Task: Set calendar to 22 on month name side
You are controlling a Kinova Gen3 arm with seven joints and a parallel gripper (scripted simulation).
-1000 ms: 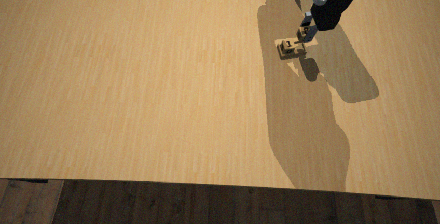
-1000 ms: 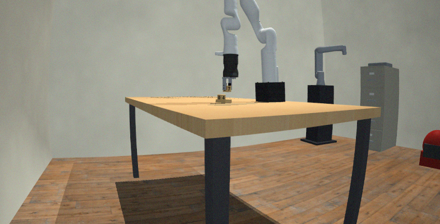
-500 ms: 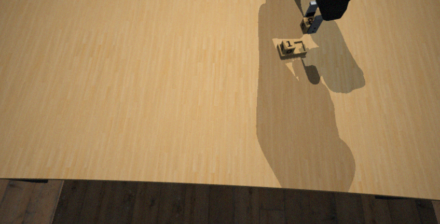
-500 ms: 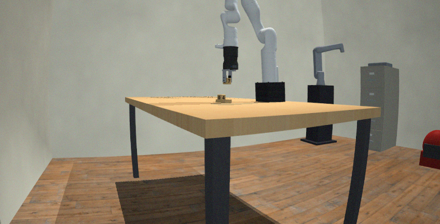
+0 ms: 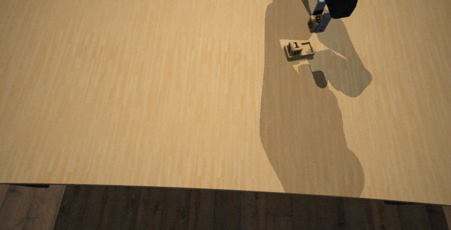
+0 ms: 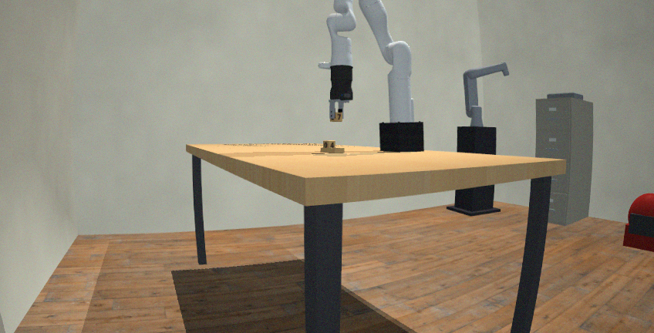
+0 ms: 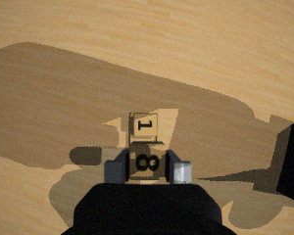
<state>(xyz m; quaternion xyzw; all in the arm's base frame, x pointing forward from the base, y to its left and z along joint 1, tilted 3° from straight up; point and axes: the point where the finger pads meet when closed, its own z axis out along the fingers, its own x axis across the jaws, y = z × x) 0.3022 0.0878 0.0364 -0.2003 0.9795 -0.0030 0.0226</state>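
My gripper is now 1 cm short of the wooden calendar tray, 2 cm to the left of it and 13 cm above it. From my hand the other things lie so: wooden number cube (1 cm below).
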